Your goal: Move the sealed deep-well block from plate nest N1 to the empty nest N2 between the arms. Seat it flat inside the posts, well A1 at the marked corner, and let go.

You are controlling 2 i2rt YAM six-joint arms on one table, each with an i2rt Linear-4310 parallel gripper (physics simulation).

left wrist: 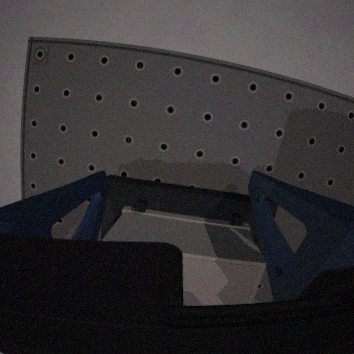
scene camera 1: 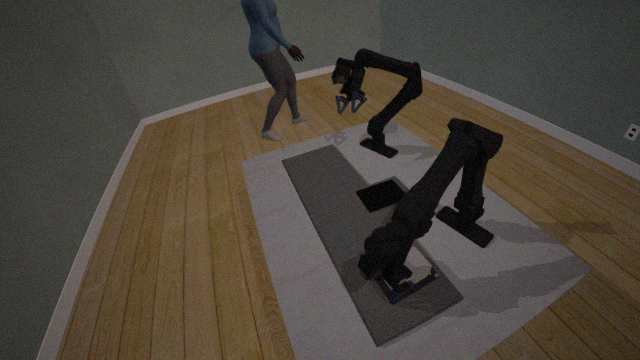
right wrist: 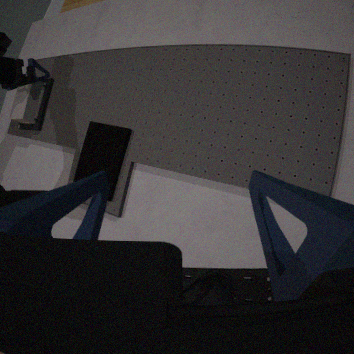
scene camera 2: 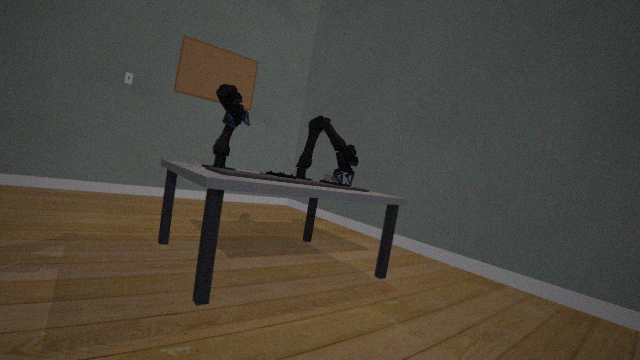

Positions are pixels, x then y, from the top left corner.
Scene:
A grey perforated plate (scene camera 1: pixel 327 183): 1.11 m from the lens.

